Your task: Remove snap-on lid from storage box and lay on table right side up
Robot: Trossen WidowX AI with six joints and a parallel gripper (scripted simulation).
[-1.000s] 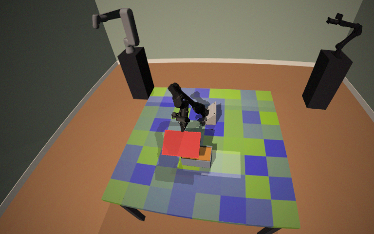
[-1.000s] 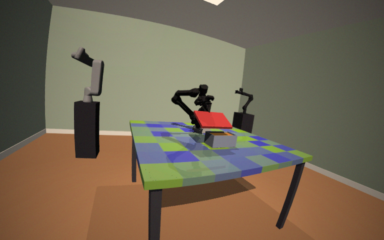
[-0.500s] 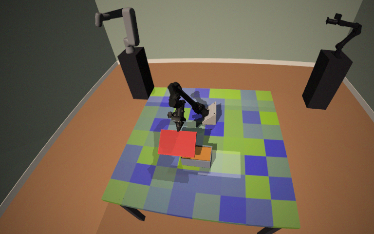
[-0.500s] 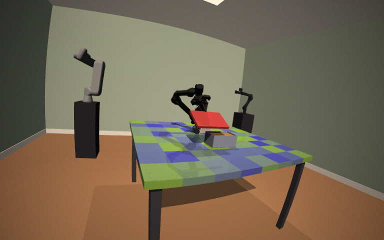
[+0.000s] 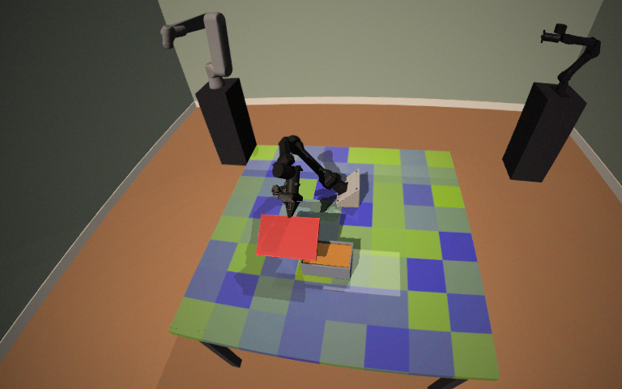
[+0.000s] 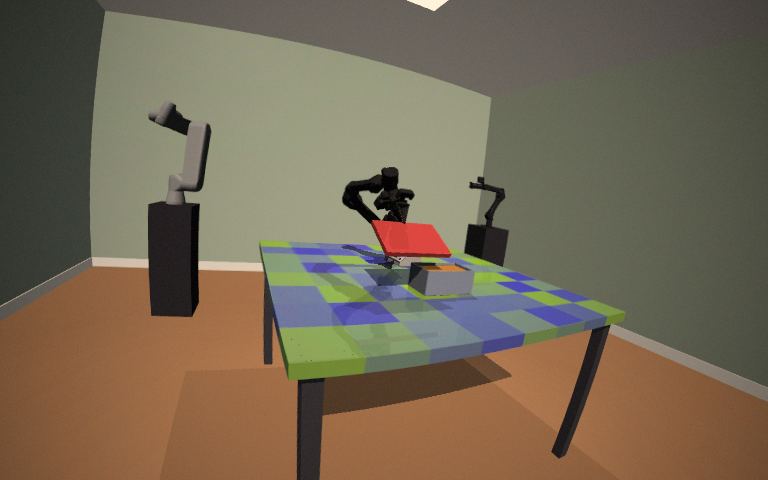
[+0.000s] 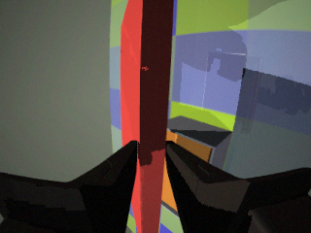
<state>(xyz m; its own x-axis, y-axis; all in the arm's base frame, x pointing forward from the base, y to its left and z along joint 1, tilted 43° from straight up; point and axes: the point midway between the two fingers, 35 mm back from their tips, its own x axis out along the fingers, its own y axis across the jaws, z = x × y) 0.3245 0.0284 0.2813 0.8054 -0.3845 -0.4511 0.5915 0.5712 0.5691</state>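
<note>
Now: gripper tip 7 cm short of the red lid, 3 cm above it and 1 cm to the right of it. The rest, counted from my gripper tip: grey storage box (18 cm below, 16 cm to the left, 6 cm ahead).
</note>
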